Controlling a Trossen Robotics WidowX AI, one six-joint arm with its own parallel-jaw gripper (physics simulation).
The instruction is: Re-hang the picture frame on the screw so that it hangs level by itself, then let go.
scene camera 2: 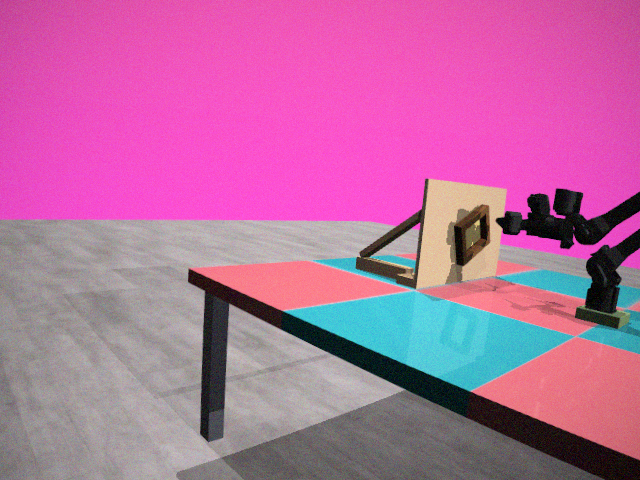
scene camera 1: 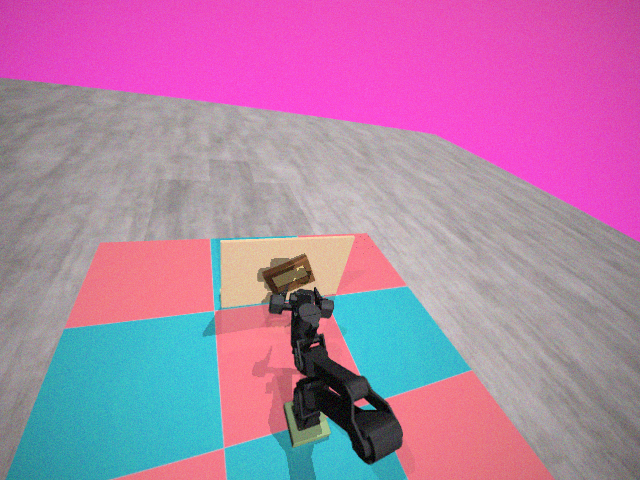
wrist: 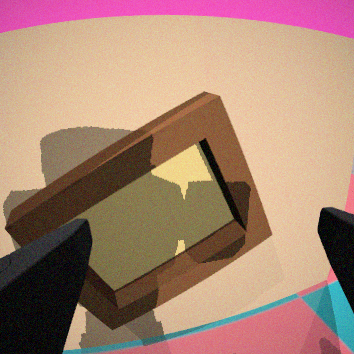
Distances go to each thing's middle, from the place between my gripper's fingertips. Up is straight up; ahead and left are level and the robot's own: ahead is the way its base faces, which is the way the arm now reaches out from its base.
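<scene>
The brown picture frame (scene camera 2: 472, 234) is 100 mm ahead of my hand and 60 mm below it. As for the tan board (scene camera 2: 445, 203), it is 130 mm ahead of my hand and 50 mm below it.
</scene>
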